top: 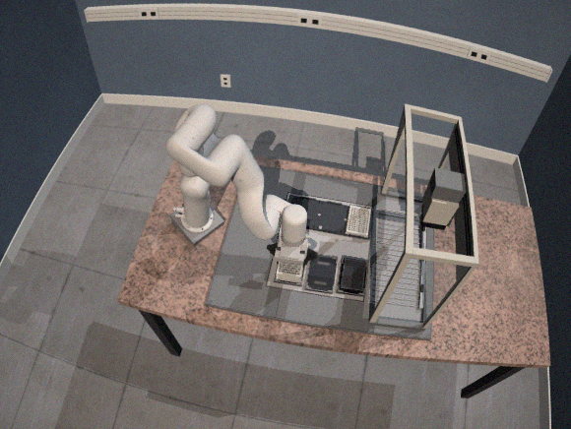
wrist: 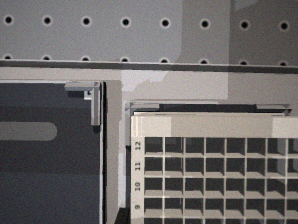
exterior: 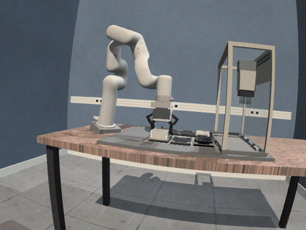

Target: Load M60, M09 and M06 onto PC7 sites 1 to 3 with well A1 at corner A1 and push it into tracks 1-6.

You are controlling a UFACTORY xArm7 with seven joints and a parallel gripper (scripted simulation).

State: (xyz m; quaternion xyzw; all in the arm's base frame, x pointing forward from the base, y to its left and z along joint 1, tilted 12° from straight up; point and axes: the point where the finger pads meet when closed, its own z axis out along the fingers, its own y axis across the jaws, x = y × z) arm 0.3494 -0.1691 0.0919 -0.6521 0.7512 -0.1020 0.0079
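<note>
Now: hand 10 mm above the white deep-well block M09. Also, from my hand: nest S2: 110 mm ahead, 30 mm to the right, 40 mm below; dark 384-well plate M60: 220 mm ahead, 40 mm to the right, 20 mm below; nest S1: 40 mm below.
</note>
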